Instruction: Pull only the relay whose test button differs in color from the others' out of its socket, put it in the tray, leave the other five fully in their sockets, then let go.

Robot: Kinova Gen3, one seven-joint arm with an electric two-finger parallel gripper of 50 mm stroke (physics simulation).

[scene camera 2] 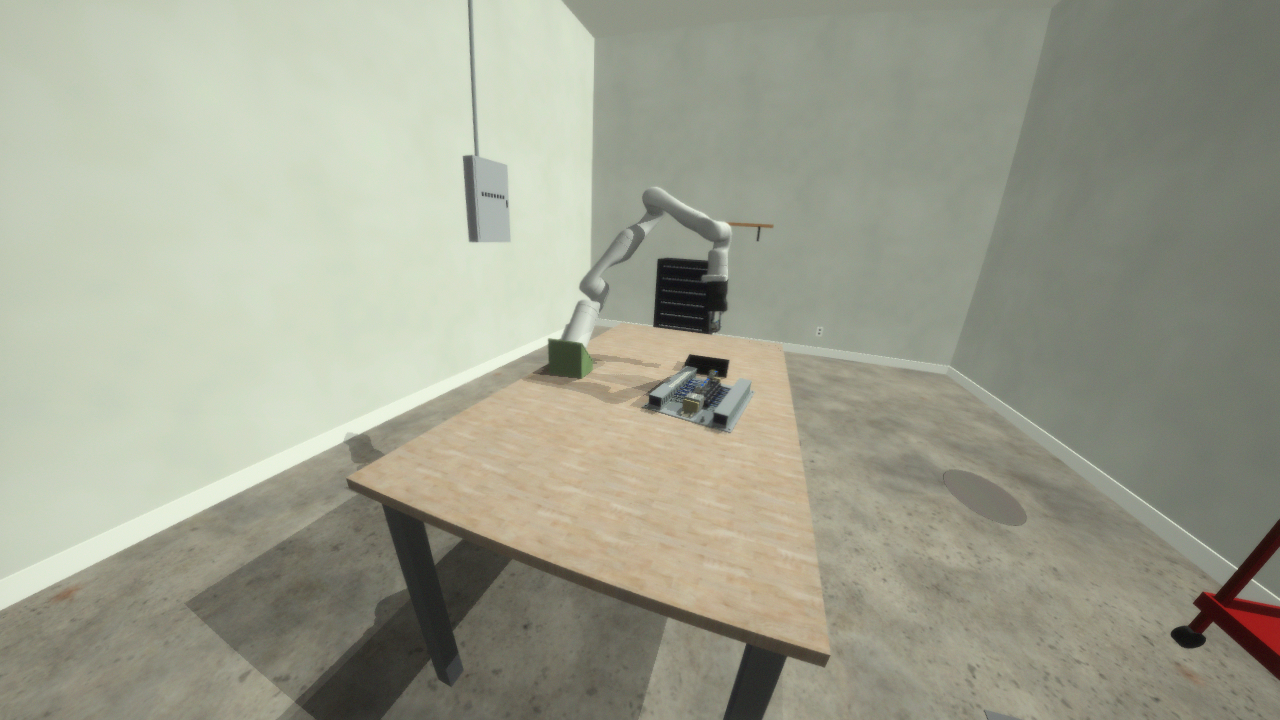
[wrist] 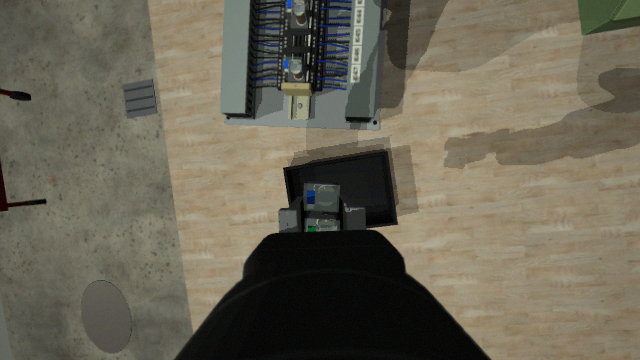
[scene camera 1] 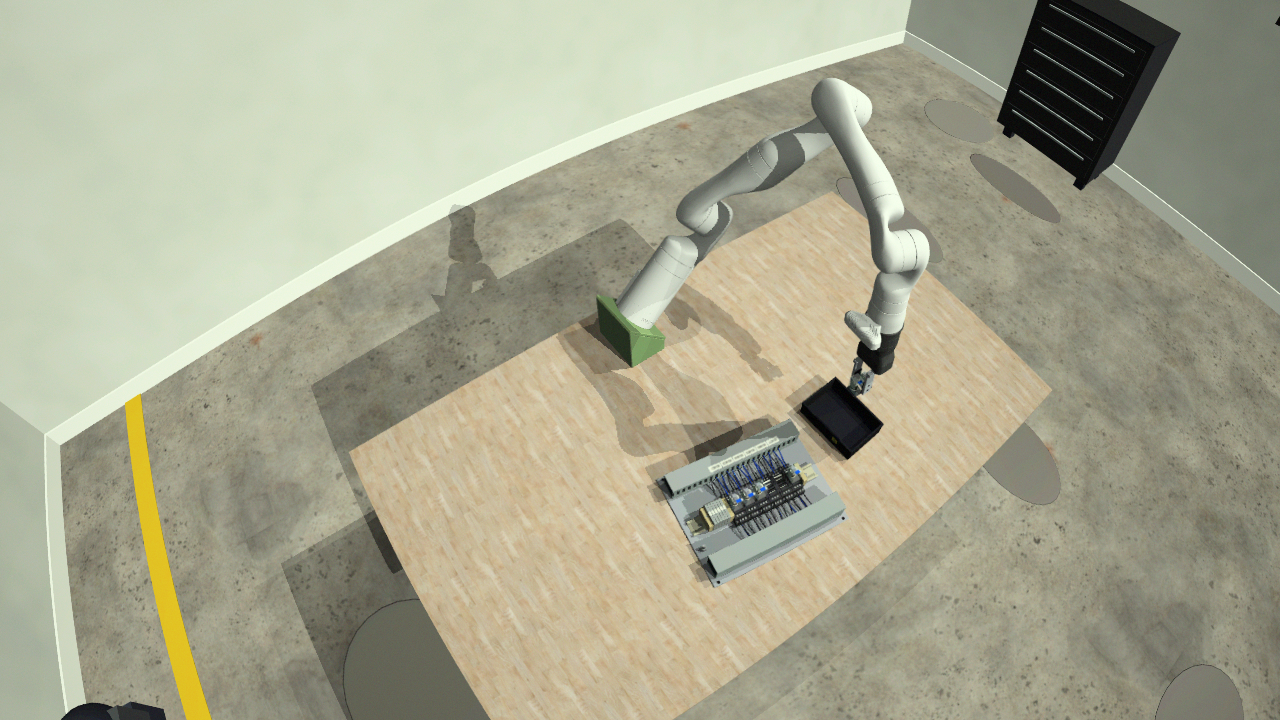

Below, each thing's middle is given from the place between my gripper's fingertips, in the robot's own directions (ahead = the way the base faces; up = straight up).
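Grey relay panel [scene camera 1: 686,507], measured from my hand: 27 cm to the right of it, 3 cm ahead of it, 17 cm below it.
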